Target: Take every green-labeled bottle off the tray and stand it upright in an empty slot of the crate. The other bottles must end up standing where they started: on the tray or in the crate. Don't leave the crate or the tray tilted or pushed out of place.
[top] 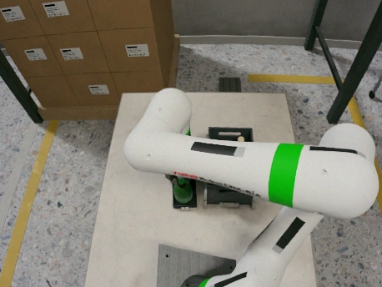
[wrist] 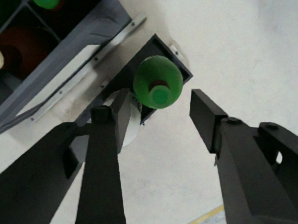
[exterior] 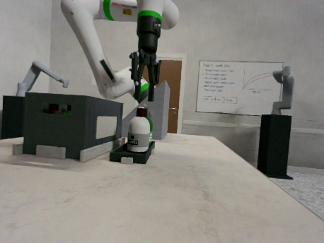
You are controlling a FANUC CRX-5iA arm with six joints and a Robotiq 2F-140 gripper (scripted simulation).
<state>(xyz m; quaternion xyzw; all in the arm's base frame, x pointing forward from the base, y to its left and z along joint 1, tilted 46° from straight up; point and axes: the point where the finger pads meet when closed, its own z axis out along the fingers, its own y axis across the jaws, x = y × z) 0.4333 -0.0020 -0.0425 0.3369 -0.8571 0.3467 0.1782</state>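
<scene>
The white-labeled bottle lies 13 cm below my hand and 9 cm ahead of it. The rest, counted from my hand: dark crate (20 cm to the right, 14 cm below, 9 cm ahead); then dark tray (21 cm below, 9 cm ahead).
</scene>
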